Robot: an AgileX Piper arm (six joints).
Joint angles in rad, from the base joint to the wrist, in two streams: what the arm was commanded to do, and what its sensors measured. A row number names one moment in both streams.
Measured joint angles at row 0:
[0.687 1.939 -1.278 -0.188 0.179 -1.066]
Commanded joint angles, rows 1 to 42:
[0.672 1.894 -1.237 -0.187 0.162 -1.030]
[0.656 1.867 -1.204 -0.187 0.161 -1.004]
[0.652 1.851 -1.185 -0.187 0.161 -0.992]
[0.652 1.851 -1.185 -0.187 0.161 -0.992]
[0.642 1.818 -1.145 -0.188 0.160 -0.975]
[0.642 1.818 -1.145 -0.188 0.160 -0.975]
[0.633 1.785 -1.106 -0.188 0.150 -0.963]
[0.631 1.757 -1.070 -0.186 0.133 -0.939]
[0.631 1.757 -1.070 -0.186 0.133 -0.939]
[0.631 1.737 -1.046 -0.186 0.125 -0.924]
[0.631 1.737 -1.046 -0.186 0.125 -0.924]
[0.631 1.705 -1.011 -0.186 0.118 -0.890]
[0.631 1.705 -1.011 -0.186 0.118 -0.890]
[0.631 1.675 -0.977 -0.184 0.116 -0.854]
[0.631 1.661 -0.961 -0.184 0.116 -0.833]
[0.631 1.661 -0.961 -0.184 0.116 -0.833]
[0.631 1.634 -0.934 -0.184 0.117 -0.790]
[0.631 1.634 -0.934 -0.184 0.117 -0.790]
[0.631 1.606 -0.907 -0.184 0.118 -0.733]
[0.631 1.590 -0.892 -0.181 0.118 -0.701]
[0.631 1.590 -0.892 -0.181 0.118 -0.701]
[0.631 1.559 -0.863 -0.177 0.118 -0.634]
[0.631 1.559 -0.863 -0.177 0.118 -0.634]
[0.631 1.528 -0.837 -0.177 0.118 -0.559]
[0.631 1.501 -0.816 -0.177 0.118 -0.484]
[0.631 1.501 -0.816 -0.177 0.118 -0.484]
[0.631 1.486 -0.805 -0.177 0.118 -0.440]
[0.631 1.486 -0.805 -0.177 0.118 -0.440]
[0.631 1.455 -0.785 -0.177 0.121 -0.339]
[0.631 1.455 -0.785 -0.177 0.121 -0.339]
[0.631 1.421 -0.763 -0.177 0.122 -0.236]
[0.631 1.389 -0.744 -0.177 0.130 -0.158]
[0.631 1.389 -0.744 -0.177 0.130 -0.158]
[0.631 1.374 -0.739 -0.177 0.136 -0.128]
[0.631 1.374 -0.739 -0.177 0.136 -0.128]
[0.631 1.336 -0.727 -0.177 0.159 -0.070]
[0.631 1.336 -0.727 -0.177 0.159 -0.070]
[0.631 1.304 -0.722 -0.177 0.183 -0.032]
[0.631 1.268 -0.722 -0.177 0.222 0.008]
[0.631 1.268 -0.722 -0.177 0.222 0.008]
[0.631 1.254 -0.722 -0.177 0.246 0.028]
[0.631 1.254 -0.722 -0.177 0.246 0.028]
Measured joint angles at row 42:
[0.632 1.281 -0.727 -0.179 0.207 -0.016]
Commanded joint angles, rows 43 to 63:
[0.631 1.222 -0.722 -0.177 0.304 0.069]
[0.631 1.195 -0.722 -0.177 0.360 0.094]
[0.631 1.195 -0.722 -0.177 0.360 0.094]
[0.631 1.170 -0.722 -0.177 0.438 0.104]
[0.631 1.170 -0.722 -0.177 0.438 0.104]
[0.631 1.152 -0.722 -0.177 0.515 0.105]
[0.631 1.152 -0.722 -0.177 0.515 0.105]
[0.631 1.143 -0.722 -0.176 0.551 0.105]
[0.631 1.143 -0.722 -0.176 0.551 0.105]
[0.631 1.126 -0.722 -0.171 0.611 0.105]
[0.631 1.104 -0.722 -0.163 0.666 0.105]
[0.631 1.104 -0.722 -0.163 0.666 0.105]
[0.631 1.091 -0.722 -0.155 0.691 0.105]
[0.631 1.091 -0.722 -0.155 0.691 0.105]
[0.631 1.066 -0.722 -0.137 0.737 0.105]
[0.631 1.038 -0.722 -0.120 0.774 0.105]
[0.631 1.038 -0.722 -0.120 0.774 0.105]
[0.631 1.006 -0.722 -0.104 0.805 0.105]
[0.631 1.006 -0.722 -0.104 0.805 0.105]
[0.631 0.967 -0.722 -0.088 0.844 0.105]
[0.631 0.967 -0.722 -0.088 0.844 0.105]
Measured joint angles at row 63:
[0.632 1.013 -0.723 -0.112 0.792 0.092]
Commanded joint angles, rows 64 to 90:
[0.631 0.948 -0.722 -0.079 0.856 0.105]
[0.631 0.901 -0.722 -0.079 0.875 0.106]
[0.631 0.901 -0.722 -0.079 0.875 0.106]
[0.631 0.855 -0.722 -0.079 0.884 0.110]
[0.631 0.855 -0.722 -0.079 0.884 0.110]
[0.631 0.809 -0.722 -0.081 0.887 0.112]
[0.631 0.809 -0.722 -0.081 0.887 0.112]
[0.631 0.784 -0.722 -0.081 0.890 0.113]
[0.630 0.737 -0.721 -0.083 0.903 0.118]
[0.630 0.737 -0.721 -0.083 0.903 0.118]
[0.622 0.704 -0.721 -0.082 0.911 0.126]
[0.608 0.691 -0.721 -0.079 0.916 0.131]
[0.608 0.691 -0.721 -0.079 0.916 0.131]
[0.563 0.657 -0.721 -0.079 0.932 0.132]
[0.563 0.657 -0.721 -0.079 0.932 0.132]
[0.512 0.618 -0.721 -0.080 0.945 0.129]
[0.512 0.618 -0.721 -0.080 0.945 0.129]
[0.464 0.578 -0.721 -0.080 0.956 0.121]
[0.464 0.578 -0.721 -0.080 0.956 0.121]
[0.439 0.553 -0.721 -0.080 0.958 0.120]
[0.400 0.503 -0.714 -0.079 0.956 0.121]
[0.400 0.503 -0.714 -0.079 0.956 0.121]
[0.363 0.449 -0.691 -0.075 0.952 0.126]
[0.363 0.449 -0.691 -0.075 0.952 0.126]
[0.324 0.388 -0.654 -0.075 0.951 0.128]
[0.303 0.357 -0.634 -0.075 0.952 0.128]
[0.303 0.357 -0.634 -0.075 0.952 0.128]
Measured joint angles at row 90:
[0.333 0.400 -0.659 -0.081 0.947 0.118]
